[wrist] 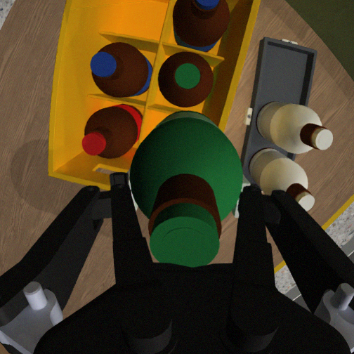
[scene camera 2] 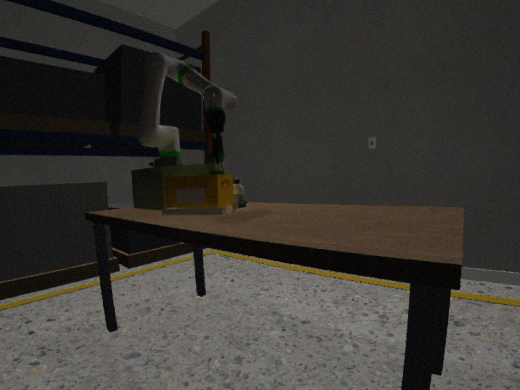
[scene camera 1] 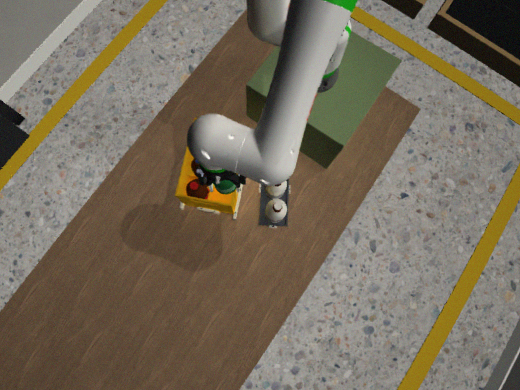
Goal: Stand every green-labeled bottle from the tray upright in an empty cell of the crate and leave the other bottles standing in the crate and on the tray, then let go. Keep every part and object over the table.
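Frame: origin at the arm's base, x ahead, y left, z up, level; centimetres.
Seen in the pictures: gripper, fingertip midpoint: (scene camera 2: pixel 220 170); arm's base, origin of the base link: (scene camera 2: pixel 170 166).
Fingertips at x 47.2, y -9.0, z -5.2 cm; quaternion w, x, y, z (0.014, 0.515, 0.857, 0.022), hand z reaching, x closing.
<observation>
Offsets run from my fingertips to a thing's middle. "pt": to the spot under its first point. Level surfaces: height alone.
The gripper (scene camera 1: pixel 223 179) (scene camera 2: pixel 217 159) (wrist: pixel 187 194) is shut on a green-labeled bottle {dx -1.8, dy -1.0, dz +5.6 cm} (scene camera 1: pixel 226 187) (wrist: pixel 185 155). It holds the bottle roughly upright at the near right corner cell of the yellow crate {dx -7.2, dy +0.3, dz -10.8 cm} (scene camera 1: pixel 212 204) (scene camera 2: pixel 225 196) (wrist: pixel 59 125). In scene camera 2 the bottle's lower part is at the crate's rim; how deep it reaches is hidden. In the wrist view a green-capped bottle (wrist: pixel 187 76) stands in the middle right cell, a blue-capped one (wrist: pixel 200 25) beyond it, another blue-capped one (wrist: pixel 122 70) and a red-capped one (wrist: pixel 114 131) in the left column. The far left cell is empty.
The grey tray {pt dx +2.0, dy +15.1, dz -19.0 cm} (scene camera 1: pixel 262 222) (wrist: pixel 284 65) lies right of the crate, with two white bottles {dx -3.1, dy +17.6, dz -11.3 cm} (scene camera 1: pixel 276 210) (wrist: pixel 282 177) standing in its near part. A large green block (scene camera 1: pixel 370 75) stands behind them on the wooden table {dz -19.5 cm} (scene camera 1: pixel 165 300) (scene camera 2: pixel 350 230).
</observation>
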